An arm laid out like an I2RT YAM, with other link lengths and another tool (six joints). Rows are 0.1 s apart.
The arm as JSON. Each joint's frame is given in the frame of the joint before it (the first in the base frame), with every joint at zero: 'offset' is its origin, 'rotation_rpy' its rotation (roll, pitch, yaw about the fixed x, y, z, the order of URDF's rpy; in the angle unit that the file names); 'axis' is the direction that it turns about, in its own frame. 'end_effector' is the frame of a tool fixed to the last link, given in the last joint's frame.
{
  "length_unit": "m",
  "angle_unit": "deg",
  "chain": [
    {
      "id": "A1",
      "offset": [
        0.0,
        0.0,
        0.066
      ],
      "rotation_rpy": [
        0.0,
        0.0,
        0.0
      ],
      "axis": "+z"
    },
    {
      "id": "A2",
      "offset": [
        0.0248,
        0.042,
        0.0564
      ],
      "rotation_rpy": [
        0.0,
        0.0,
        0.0
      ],
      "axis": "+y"
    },
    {
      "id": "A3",
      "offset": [
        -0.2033,
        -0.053,
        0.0
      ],
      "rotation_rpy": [
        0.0,
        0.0,
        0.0
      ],
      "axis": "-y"
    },
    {
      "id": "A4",
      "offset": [
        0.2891,
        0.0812,
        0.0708
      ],
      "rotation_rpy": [
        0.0,
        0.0,
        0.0
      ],
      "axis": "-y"
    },
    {
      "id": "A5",
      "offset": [
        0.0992,
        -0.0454,
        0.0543
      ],
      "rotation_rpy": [
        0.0,
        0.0,
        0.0
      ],
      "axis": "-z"
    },
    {
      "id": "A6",
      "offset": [
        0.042,
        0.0,
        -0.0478
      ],
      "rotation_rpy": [
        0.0,
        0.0,
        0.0
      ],
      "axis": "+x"
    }
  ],
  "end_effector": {
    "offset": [
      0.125,
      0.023,
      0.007
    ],
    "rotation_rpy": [
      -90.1,
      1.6,
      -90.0
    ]
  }
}
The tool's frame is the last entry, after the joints.
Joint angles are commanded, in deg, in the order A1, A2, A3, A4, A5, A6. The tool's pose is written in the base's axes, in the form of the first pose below.
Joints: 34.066 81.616 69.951 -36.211 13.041 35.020
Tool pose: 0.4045, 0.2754, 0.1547, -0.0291, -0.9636, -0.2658, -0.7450, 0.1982, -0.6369
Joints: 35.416 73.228 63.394 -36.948 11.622 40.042
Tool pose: 0.3760, 0.2723, 0.1623, -0.0545, -0.9369, -0.3453, -0.7475, 0.2675, -0.6080
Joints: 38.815 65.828 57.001 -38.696 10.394 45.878
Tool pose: 0.3378, 0.2788, 0.1565, -0.0710, -0.9103, -0.4078, -0.7739, 0.3082, -0.5532
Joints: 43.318 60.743 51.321 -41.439 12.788 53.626
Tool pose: 0.3023, 0.2791, 0.1361, -0.1399, -0.8964, -0.4206, -0.7889, 0.3576, -0.4997
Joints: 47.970 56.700 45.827 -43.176 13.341 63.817
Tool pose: 0.2679, 0.2823, 0.1125, -0.2299, -0.8597, -0.4562, -0.8012, 0.4333, -0.4127
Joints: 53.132 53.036 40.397 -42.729 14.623 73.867
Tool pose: 0.2382, 0.2881, 0.0935, -0.3052, -0.8117, -0.4980, -0.7908, 0.5074, -0.3423
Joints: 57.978 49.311 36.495 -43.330 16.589 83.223
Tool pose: 0.2130, 0.2898, 0.0840, -0.3728, -0.7593, -0.5334, -0.7659, 0.5763, -0.2850
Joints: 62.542 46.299 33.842 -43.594 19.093 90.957
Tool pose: 0.1933, 0.2922, 0.0814, -0.4158, -0.7087, -0.5700, -0.7374, 0.6295, -0.2448
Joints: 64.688 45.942 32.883 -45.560 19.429 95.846
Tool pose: 0.1801, 0.2883, 0.0706, -0.4628, -0.6927, -0.5531, -0.7255, 0.6545, -0.2127
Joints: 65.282 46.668 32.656 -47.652 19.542 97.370
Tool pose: 0.1739, 0.2812, 0.0595, -0.4867, -0.7058, -0.5147, -0.7235, 0.6559, -0.2154
